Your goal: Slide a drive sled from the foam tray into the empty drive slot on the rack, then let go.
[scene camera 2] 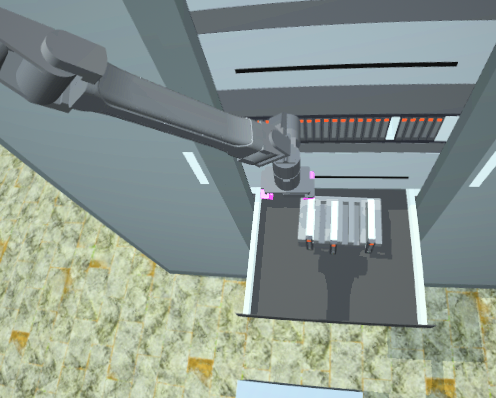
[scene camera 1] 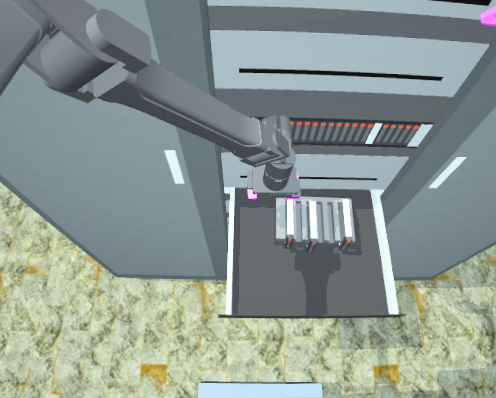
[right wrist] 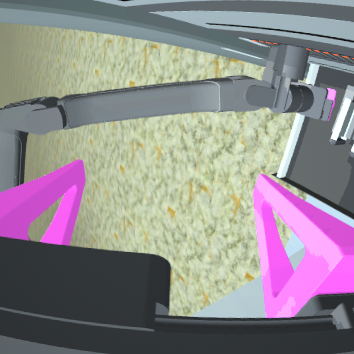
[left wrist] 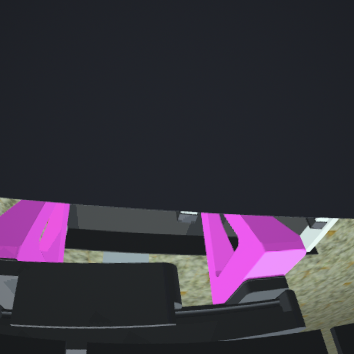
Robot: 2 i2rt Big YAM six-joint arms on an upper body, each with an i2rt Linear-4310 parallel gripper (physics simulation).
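Frame: origin at the left arm's base, x ahead, y left, z up, level; millimetres.
Where they show: left gripper, between the fingertips: [scene camera 2: 288, 197] [scene camera 1: 269, 197] [right wrist: 318, 99]; right gripper, between the fingertips: [right wrist: 170, 175].
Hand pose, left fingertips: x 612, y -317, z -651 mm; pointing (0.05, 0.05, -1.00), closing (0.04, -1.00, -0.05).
Note:
After its pixels a point has its place.
Three white-topped drive sleds stand in the grey foam tray [scene camera 1: 280, 230] {x 561, y -352, z -746 mm} [scene camera 2: 378, 225] {x 582, y -549, z -746 mm}: the picture-left sled [scene camera 1: 290, 217] {x 575, y -373, z -691 mm} [scene camera 2: 310, 217] {x 577, y -373, z -691 mm}, the middle sled [scene camera 1: 313, 220] {x 568, y -433, z -692 mm} [scene camera 2: 334, 220] {x 570, y -433, z -691 mm} and the picture-right sled [scene camera 1: 347, 217] {x 577, y -524, z -691 mm} [scene camera 2: 371, 217] {x 580, y -523, z -691 mm}. A pale strip [scene camera 1: 374, 133] {x 717, y -559, z -514 mm} [scene camera 2: 393, 128] {x 723, y -557, z -522 mm} breaks the rack's orange-tipped drive row; it looks like the empty slot. My left gripper [scene camera 1: 272, 195] {x 612, y -317, z -651 mm} [scene camera 2: 288, 195] {x 612, y -317, z -651 mm} [left wrist: 135, 212] is open above the tray's picture-left end, beside the left sled. A dark surface hides much of the left wrist view. My right gripper [right wrist: 170, 175] {x 577, y -509, z -66 mm} is open and empty, away from the tray.
The tray rests in a pulled-out drawer [scene camera 1: 265, 285] {x 423, y -313, z -802 mm} [scene camera 2: 285, 285] {x 426, y -310, z -802 mm} with pale side rails and a dark front edge. Large grey cabinet panels [scene camera 1: 115, 200] {x 681, y 147, z -823 mm} [scene camera 2: 130, 175] {x 681, y 141, z -661 mm} flank the rack. My left arm [scene camera 1: 195, 110] {x 522, y -186, z -221 mm} [scene camera 2: 175, 115] {x 526, y -192, z -229 mm} [right wrist: 145, 104] {x 547, y -203, z -244 mm} crosses in front of the rack and hides part of the drive row.

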